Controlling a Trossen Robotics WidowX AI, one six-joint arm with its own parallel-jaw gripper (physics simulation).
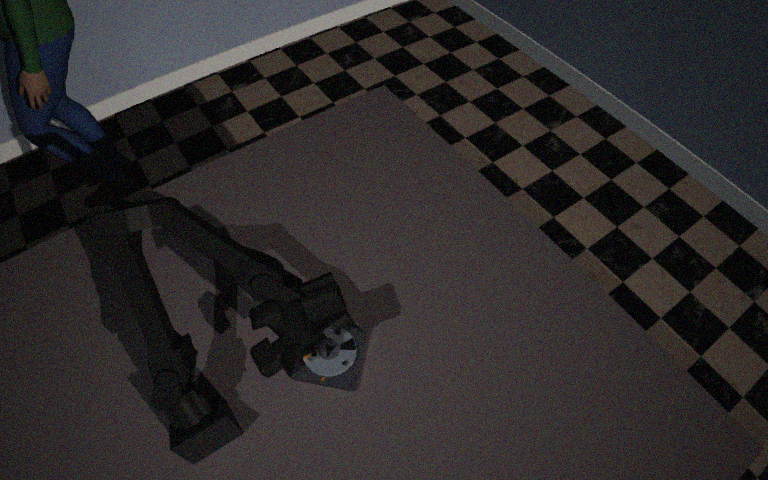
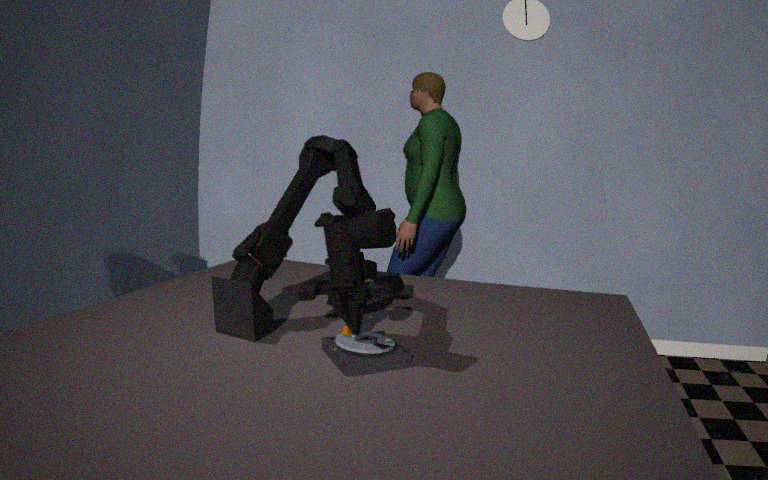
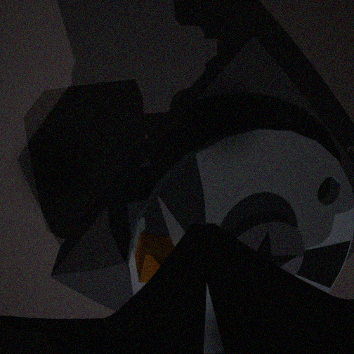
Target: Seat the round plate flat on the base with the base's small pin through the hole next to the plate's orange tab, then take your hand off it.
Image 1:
gripper: 313,349
dark square base: 347,380
